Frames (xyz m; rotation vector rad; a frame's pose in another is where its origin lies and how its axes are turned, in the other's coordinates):
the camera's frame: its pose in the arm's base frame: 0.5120 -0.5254 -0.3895 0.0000 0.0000 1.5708
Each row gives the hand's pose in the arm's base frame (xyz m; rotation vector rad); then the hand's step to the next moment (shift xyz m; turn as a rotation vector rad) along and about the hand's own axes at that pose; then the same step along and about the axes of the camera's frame.
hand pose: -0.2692 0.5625 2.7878 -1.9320 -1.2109 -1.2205
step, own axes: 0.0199 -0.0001 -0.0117 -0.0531 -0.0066 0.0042
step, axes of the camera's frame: -0.0014 0.0012 0.0230 -0.0148 0.0139 -0.0497
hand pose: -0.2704 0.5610 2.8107 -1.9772 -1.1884 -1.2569
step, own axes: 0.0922 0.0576 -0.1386 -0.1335 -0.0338 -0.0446
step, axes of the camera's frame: -0.0985 -0.0052 0.1459 -0.0717 0.0748 -0.1011
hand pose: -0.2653 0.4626 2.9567 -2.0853 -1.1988 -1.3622
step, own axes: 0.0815 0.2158 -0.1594 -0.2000 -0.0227 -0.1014
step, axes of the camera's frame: -0.1957 -0.1003 0.1740 -0.1471 0.1087 -0.1317
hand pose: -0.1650 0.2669 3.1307 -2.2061 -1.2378 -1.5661
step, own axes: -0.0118 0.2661 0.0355 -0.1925 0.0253 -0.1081
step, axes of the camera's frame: -0.1573 -0.2101 0.0576 -0.1777 0.0790 -0.1075
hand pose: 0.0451 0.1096 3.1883 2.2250 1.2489 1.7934
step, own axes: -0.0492 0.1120 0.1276 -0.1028 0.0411 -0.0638
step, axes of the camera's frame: -0.0481 -0.1675 -0.0297 -0.1163 0.0318 -0.0422
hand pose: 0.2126 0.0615 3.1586 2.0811 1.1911 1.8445
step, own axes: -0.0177 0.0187 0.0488 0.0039 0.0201 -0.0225
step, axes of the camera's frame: -0.0042 -0.0527 -0.0159 -0.0203 0.0106 0.0200
